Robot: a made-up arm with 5 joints.
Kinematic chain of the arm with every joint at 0, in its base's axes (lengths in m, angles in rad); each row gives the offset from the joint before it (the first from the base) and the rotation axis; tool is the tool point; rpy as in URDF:
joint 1: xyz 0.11 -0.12 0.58 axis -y
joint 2: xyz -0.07 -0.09 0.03 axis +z
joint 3: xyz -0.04 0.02 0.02 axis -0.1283 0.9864 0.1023
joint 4: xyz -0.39 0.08 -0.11 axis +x
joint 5: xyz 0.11 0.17 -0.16 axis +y
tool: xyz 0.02 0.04 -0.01 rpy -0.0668 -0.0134 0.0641
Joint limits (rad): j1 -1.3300..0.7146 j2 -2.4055..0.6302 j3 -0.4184..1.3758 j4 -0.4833..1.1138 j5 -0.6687..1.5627
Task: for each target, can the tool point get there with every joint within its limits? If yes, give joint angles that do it. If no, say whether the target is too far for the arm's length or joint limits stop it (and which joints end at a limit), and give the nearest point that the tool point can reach.
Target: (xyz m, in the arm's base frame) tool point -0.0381 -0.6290 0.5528
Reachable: no: joint limits stop it (at a limit: joint 1, joint 2, joint 3) | nearest point -0.1058 -0.3508 0.2508 | short by 0.416 m
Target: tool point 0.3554 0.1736 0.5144
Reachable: yes | joints 0.1954 -1.4994 0.2758 0.2070 -0.1437
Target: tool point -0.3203 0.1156 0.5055
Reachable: yes | joints -0.3109 0.0167 0.0202 0.1360 0.4129
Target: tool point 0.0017 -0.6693 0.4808
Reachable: no: joint limits stop it (at a limit: joint 1, joint 2, joint 3) | nearest point -0.0571 -0.3603 0.2302 | short by 0.402 m
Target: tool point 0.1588 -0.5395 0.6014
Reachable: no: joint limits stop it (at a limit: joint 1, joint 2, joint 3) | nearest point 0.4746 -0.3530 0.6751 | short by 0.374 m
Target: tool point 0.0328 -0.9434 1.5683
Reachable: no: too far | nearest point 0.0644 -0.4119 1.1636 | short by 0.669 m
